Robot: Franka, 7 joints.
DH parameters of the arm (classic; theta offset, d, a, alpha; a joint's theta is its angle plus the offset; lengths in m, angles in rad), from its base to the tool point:
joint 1: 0 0.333 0 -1.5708
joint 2: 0 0 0 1.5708
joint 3: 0 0.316 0.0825 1.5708
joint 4: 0 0 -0.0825 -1.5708
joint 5: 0 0.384 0 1.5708
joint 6: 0 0 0.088 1.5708
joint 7: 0 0.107 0 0
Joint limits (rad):
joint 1: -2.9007..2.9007
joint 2: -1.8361..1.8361
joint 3: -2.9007..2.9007
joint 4: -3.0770..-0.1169
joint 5: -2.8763..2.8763
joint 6: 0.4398..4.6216
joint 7: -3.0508..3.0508
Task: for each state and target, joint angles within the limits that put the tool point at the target. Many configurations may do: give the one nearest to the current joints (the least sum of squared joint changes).
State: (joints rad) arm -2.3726 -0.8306 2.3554 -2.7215 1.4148 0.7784 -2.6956
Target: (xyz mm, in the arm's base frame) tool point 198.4 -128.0 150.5
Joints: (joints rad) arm -2.6807 -0.9240 1.9234 -2.7744 1.3539 0.8063 -2.6956
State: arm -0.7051 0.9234 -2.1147 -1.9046 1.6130 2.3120 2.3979
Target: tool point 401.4 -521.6 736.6
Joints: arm -0.0553 1.2982 -2.1087 -1.3285 1.6360 2.3008 2.3979
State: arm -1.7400 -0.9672 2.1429 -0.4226 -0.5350 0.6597 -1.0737
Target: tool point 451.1 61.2 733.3
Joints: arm -2.0688 -0.5364 1.8100 -0.9546 -0.5079 0.4398 -1.0737
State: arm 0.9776 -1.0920 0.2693 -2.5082 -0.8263 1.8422 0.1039
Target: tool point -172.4 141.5 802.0
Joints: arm 1.1218 -1.3465 0.5323 -2.1898 -0.8362 1.9313 0.1039
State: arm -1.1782 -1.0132 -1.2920 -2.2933 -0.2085 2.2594 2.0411
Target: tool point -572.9 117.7 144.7
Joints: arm -1.3481 -1.2681 -2.0064 -1.9735 -0.2287 2.3465 2.0411
